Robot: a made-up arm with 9 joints.
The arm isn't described. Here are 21 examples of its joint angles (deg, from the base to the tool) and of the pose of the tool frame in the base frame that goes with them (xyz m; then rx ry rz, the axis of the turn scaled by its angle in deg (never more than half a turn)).
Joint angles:
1: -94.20 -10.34 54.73 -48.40 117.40 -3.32 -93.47 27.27 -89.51
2: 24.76 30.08 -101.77 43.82 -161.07 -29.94 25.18 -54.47 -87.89
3: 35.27 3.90 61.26 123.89 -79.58 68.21 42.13 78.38 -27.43
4: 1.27 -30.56 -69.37 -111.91 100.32 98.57 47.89 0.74 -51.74
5: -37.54 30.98 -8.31 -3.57 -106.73 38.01 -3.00 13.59 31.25
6: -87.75 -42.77 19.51 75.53 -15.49 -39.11 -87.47 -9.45 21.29
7: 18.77 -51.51 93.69 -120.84 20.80 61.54 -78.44 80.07 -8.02
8: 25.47 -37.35 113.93 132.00 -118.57 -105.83 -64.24 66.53 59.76
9: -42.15 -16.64 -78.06 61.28 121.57 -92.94 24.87 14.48 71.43
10: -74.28 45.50 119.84 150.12 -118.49 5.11 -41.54 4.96 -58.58
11: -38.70 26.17 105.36 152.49 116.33 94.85 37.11 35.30 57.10
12: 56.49 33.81 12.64 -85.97 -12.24 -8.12 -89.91 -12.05 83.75
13: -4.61 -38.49 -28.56 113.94 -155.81 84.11 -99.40 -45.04 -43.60
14: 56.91 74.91 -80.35 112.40 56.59 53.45 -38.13 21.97 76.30
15: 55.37 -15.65 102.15 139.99 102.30 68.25 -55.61 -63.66 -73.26
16: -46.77 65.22 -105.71 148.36 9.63 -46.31 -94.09 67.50 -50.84
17: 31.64 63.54 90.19 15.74 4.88 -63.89 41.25 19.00 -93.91
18: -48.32 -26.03 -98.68 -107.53 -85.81 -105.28 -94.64 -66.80 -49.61
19: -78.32 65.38 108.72 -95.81 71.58 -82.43 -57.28 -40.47 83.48
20: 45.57 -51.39 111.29 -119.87 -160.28 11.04 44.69 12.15 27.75
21: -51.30 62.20 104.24 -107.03 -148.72 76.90 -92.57 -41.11 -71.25
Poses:
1: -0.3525 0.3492 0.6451 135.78 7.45 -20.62
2: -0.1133 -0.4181 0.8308 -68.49 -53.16 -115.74
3: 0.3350 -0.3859 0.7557 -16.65 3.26 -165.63
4: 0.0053 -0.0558 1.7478 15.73 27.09 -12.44
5: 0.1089 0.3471 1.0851 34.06 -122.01 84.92
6: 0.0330 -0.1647 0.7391 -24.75 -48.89 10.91
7: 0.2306 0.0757 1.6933 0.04 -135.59 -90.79
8: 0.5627 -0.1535 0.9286 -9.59 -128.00 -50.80
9: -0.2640 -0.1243 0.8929 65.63 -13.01 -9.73
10: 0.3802 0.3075 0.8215 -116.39 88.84 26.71
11: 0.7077 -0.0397 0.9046 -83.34 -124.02 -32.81
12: -0.1825 -0.1236 1.4014 -124.84 -35.74 -15.68
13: -0.3675 -0.0362 0.7584 71.62 84.43 38.91
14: -0.5925 -0.3481 1.0157 -41.83 77.72 45.11
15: 0.5595 -0.3651 0.7678 11.16 123.69 124.15
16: -0.3000 0.5506 0.6487 -31.01 -18.86 -39.16
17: -0.2447 -0.3051 1.1557 151.28 -23.88 46.83
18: 0.2066 0.4954 1.1974 28.08 -25.28 89.35
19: 0.0520 -0.2522 0.4313 105.14 -84.94 112.22
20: 0.2573 -0.2823 1.2906 -52.26 -94.89 -26.49
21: 0.1120 -0.2697 0.4919 5.61 75.15 54.06
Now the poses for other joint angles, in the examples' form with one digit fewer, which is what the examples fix.
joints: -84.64 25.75 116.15 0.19 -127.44 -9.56 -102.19 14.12 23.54
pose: -0.279 0.224 0.739 21.8 -46.4 -50.2
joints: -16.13 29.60 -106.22 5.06 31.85 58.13 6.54 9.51 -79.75
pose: 0.256 -0.224 0.838 -32.7 104.8 -113.8
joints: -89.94 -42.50 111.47 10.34 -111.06 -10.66 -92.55 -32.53 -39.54
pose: -0.268 0.159 0.836 16.7 6.2 -126.3
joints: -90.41 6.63 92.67 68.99 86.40 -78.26 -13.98 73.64 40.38
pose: 0.171 0.226 0.878 -74.0 35.8 -90.5
